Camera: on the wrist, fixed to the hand. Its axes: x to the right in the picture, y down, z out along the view.
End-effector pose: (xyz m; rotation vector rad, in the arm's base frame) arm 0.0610 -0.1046 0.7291 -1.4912 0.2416 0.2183
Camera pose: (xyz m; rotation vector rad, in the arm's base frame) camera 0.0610 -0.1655 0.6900 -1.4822 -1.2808 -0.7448
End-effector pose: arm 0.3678 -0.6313 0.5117 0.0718 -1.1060 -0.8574
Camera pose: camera 0.4396 -0.6382 0.5051 0.6131 -1.1555 -2.4799
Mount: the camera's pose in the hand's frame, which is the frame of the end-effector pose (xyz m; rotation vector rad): 0.0117 0.0332 -0.0633 -0.2781 -0.3780 -1.5597
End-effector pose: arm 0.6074 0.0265 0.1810 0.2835 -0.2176 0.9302
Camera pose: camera 0.5912 0.0751 0.1298 0.2724 -0.3721 -0.7036
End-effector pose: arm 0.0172 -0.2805 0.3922 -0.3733 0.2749 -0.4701
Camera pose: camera 0.0186 -0.2768 0.3199 -0.9144 -0.4035 -1.8705
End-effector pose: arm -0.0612 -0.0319 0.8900 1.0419 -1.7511 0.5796
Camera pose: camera -0.0595 0.0292 0.9289 1.9324 -0.7678 -0.8447
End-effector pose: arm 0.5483 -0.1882 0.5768 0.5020 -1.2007 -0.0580
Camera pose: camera 0.6025 -0.1406 0.5835 1.0975 -0.8650 -1.6755
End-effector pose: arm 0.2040 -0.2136 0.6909 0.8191 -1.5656 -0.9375
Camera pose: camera 0.2632 -0.2182 0.7323 1.7339 -0.7850 -2.4295
